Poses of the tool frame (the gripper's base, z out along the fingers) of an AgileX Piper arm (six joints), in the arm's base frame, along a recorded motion.
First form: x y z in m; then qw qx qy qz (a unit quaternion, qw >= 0).
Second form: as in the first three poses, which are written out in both.
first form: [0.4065 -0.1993 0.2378 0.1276 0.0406 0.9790 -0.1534]
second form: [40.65 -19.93 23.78 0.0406 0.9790 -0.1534 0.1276]
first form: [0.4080 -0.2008 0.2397 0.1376 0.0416 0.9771 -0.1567]
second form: [40.80 -20.08 23.97 0.0416 0.9771 -0.1567 0.1376]
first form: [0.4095 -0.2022 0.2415 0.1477 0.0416 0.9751 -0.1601]
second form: [40.95 -20.22 24.15 0.0416 0.9751 -0.1601 0.1477]
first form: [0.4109 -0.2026 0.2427 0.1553 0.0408 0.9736 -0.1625]
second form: [41.09 -20.26 24.27 0.0408 0.9736 -0.1625 0.1553]
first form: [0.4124 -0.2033 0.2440 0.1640 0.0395 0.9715 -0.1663]
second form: [41.24 -20.33 24.40 0.0395 0.9715 -0.1663 0.1640]
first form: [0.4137 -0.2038 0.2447 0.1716 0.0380 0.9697 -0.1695]
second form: [41.37 -20.38 24.47 0.0380 0.9697 -0.1695 0.1716]
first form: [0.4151 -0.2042 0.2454 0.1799 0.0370 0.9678 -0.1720]
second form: [41.51 -20.42 24.54 0.0370 0.9678 -0.1720 0.1799]
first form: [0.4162 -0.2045 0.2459 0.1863 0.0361 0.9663 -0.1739]
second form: [41.62 -20.45 24.59 0.0361 0.9663 -0.1739 0.1863]
